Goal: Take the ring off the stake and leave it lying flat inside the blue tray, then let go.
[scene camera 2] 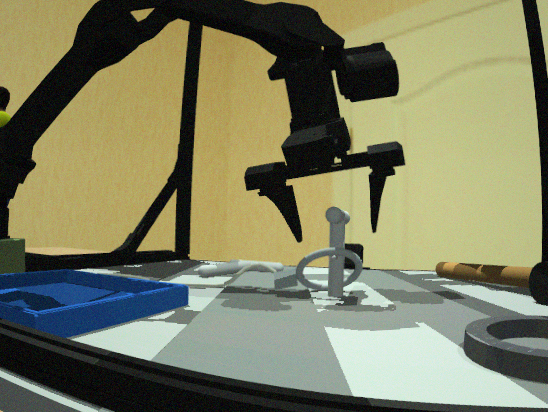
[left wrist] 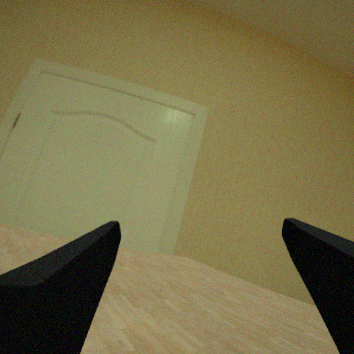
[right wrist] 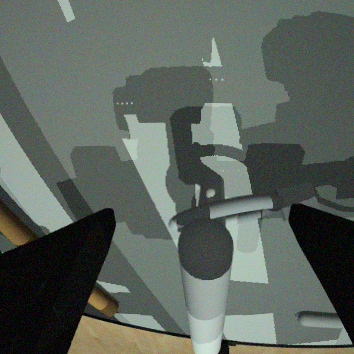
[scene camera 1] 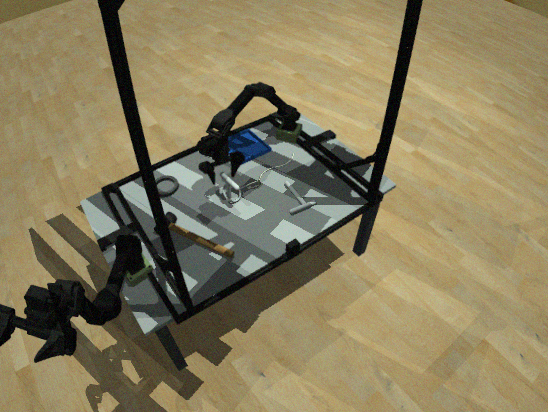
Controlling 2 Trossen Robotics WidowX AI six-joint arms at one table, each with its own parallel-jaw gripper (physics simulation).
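Places are measured from the left arm's base along level axes (x ahead, y left, z up), in millimetres.
Pixels of known places: left gripper, fingertip midpoint: (left wrist: 201,228) (scene camera 1: 14,354); right gripper, fingertip midpoint: (scene camera 2: 336,237) (right wrist: 201,214) (scene camera 1: 223,180); left arm's base, link origin: (scene camera 1: 134,265); right arm's base, link origin: (scene camera 1: 289,126).
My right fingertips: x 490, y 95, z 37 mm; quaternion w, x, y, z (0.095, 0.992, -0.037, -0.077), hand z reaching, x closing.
Observation:
For each thing: its top centre in the pictures, then the offset to it from my right fingertips. "spot": a spot on its surface instead.
- grey stake, top centre: (right wrist: 204,330) (scene camera 2: 339,209) (scene camera 1: 229,179) dx +1, dy -43, dz +37 mm
- thick dark grey ring, top centre: (scene camera 1: 164,184) dx -170, dy +212, dz -60 mm
- hammer, top centre: (scene camera 2: 498,254) (right wrist: 24,268) (scene camera 1: 193,232) dx -239, dy -123, dz -25 mm
- pale cable, surface spot: (scene camera 1: 276,166) spot: dx +276, dy -23, dz -69 mm
- grey T-shaped piece, top centre: (scene camera 2: 234,263) (scene camera 1: 293,193) dx +201, dy -205, dz -56 mm
The thin grey ring (scene camera 1: 240,195) (scene camera 2: 299,268) (right wrist: 242,206) is around the upright post of the grey stake (scene camera 1: 230,181) (scene camera 2: 337,234) (right wrist: 205,300), steeply tilted and low on it. The stake has a short bar across its top. My right gripper (scene camera 1: 223,179) (scene camera 2: 337,236) (right wrist: 201,214) is open and empty, pointing down, with its fingertips apart on both sides of the stake's head and above the ring. The blue tray (scene camera 1: 266,148) (scene camera 2: 150,303) lies left of the stake in scene camera 2. My left gripper (scene camera 1: 20,350) (left wrist: 201,228) is open and empty, off the table.
A thick dark grey ring (scene camera 1: 175,186) (scene camera 2: 492,356) lies flat. A hammer (scene camera 1: 202,240) (scene camera 2: 480,273) (right wrist: 104,300) with a wooden handle lies near the left. A pale cable (scene camera 1: 275,165) runs from near the stake's foot. A grey T-shaped piece (scene camera 1: 302,207) (scene camera 2: 240,266) lies to the right in scene camera 1.

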